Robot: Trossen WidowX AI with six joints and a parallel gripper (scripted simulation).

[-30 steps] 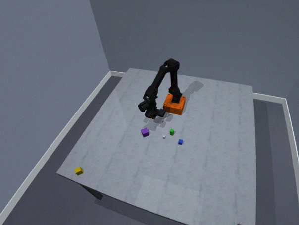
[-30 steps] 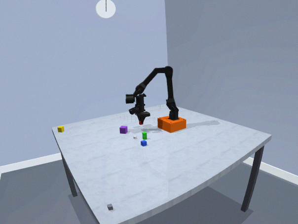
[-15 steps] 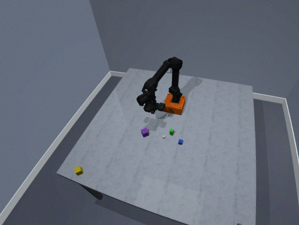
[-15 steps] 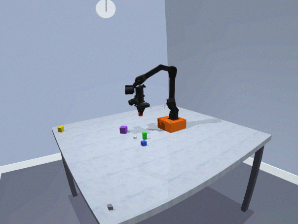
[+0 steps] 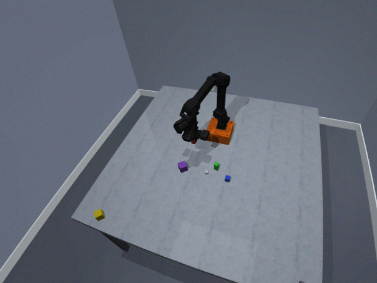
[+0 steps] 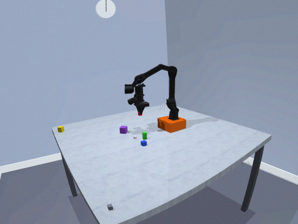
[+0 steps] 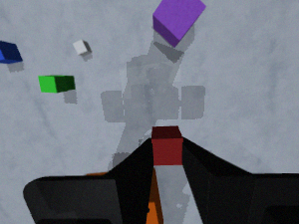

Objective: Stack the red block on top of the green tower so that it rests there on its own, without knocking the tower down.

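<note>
My gripper tip is 70 mm short of the green block, 160 mm to the right of it and 90 mm above it. The rest, counted from my gripper tip: red block: right at my gripper tip; then purple cube: 120 mm ahead, 40 mm to the right, 100 mm below; then white cube: 120 mm ahead, 110 mm to the left, 120 mm below.
</note>
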